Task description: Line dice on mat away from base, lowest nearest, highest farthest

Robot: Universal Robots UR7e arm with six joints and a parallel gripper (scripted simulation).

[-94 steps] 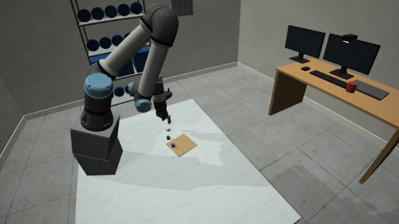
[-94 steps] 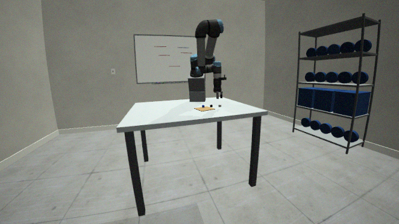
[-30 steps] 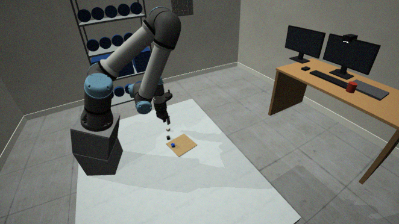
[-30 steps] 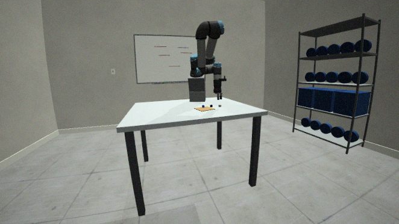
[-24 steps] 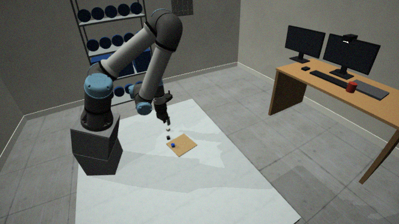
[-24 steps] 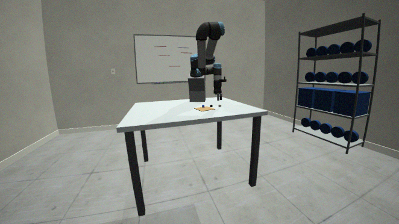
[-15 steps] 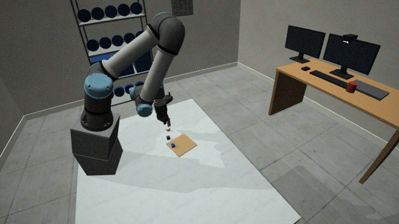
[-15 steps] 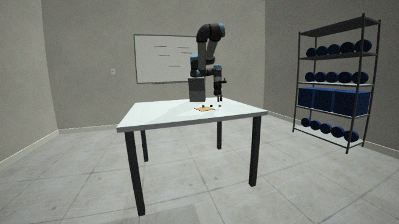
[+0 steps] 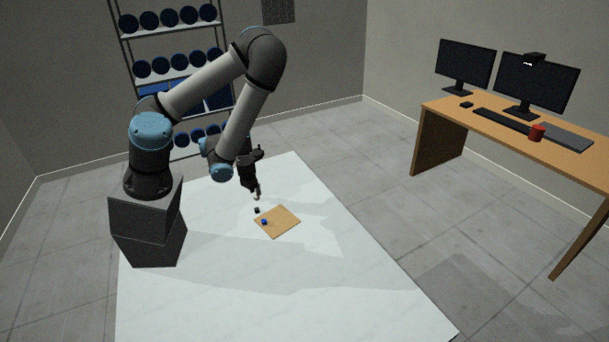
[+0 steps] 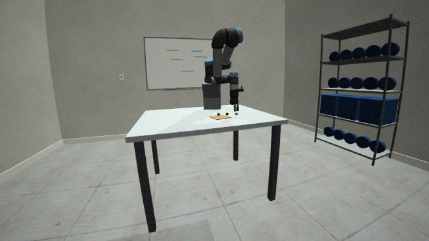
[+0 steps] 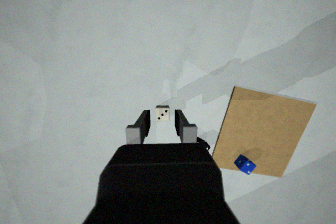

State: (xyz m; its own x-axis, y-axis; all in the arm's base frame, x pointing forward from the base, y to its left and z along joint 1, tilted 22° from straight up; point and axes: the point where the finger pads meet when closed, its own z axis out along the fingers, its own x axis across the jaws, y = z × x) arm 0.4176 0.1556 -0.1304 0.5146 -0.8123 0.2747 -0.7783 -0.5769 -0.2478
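Now: hand 4 cm above the white die. The rest, counted from my hand: tan mat 5 cm ahead, 16 cm to the right, 5 cm below; black die 1 cm behind, 8 cm to the right, 4 cm below; blue die 16 cm to the right, 4 cm below.
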